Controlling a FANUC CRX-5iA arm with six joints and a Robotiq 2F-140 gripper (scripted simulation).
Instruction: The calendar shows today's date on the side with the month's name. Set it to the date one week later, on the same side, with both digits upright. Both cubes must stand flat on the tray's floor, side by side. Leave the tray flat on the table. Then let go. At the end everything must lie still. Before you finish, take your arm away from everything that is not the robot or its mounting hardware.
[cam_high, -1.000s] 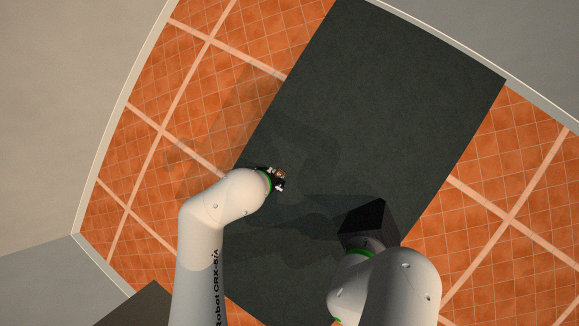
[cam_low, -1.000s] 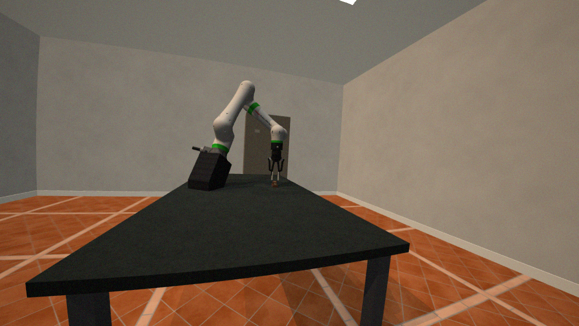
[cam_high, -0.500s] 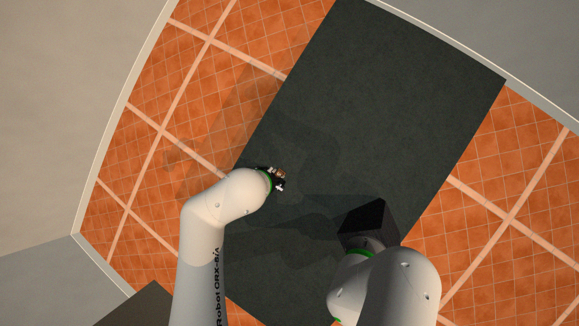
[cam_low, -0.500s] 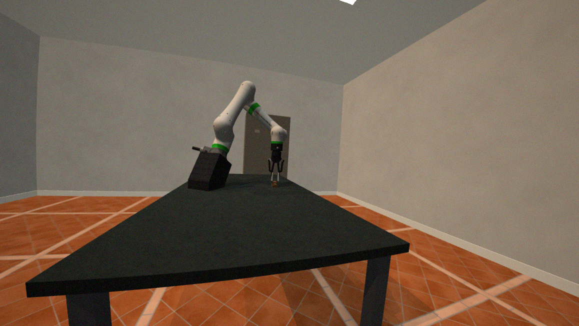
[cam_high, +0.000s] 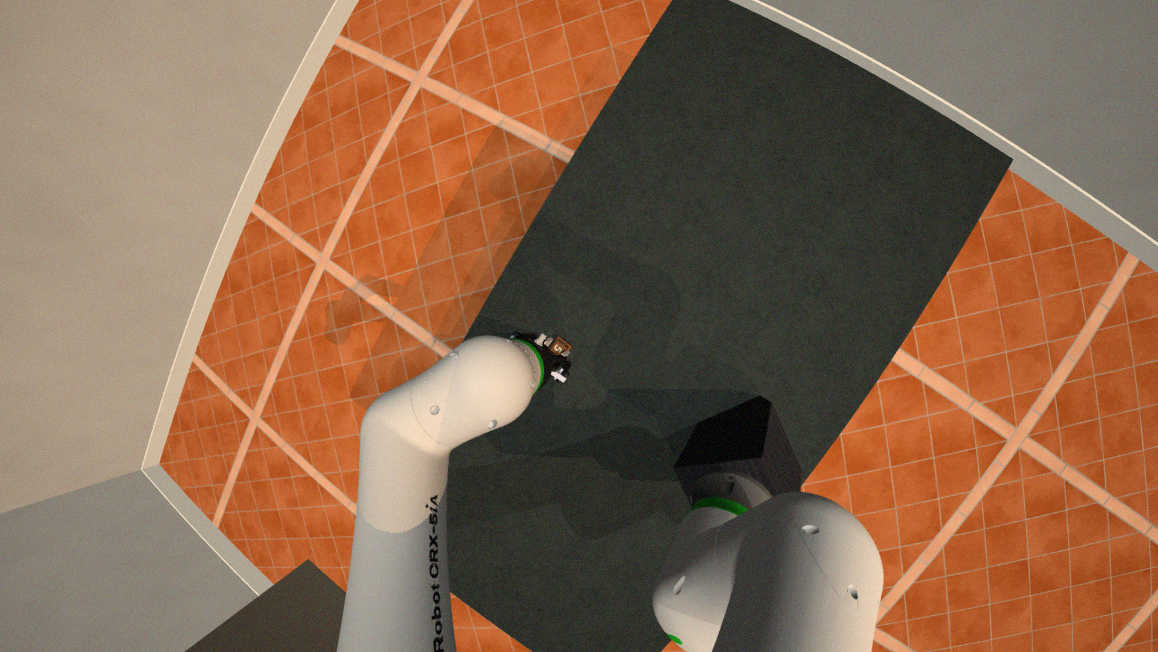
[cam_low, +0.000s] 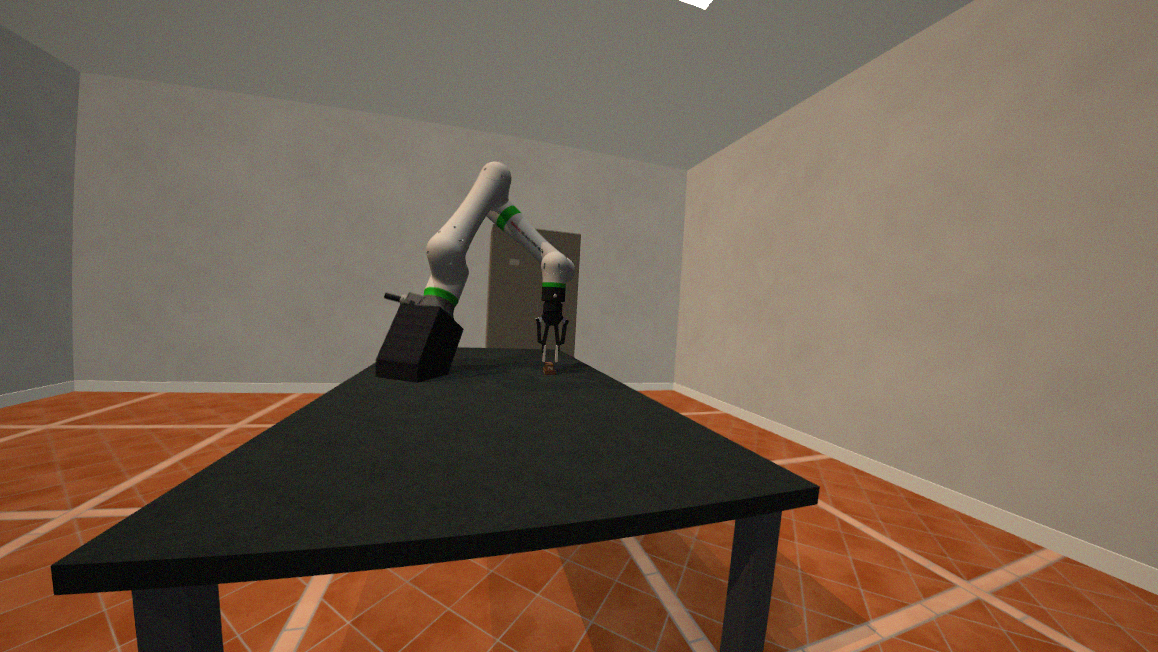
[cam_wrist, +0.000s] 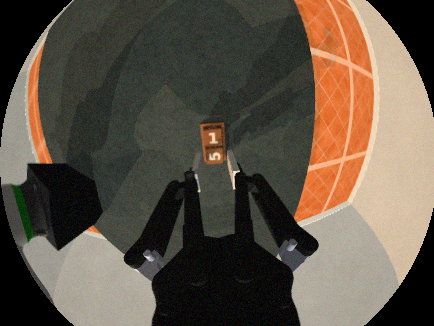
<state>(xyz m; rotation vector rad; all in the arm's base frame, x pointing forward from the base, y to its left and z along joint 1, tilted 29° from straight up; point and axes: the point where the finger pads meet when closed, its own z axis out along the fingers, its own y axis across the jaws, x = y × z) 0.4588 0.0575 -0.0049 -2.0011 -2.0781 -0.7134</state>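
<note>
The brown cube lies 60 mm below my hand. The rest, counted from my hand: brown tray 20 mm to the left, 70 mm below.
</note>
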